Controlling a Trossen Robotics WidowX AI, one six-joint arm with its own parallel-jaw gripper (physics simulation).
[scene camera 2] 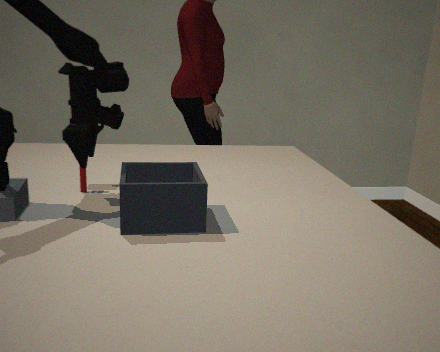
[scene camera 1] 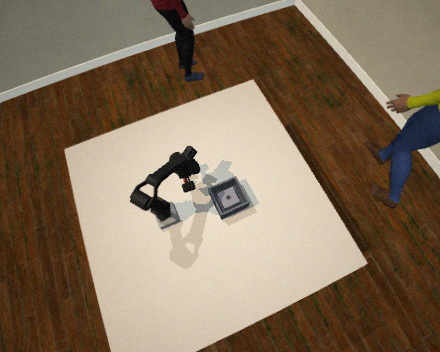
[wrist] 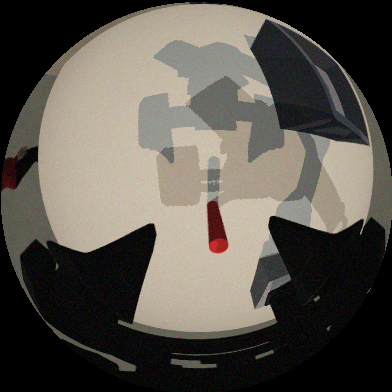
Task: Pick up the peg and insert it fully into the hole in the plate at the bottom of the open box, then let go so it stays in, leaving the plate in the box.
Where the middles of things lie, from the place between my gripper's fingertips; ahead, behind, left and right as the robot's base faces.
Scene:
My gripper is now 10 mm past the red peg (wrist: 217, 242) and 30 mm above it. Also, from my hand: dark open box (scene camera 2: 155, 197): 140 mm ahead, 200 mm to the right, 20 mm below.

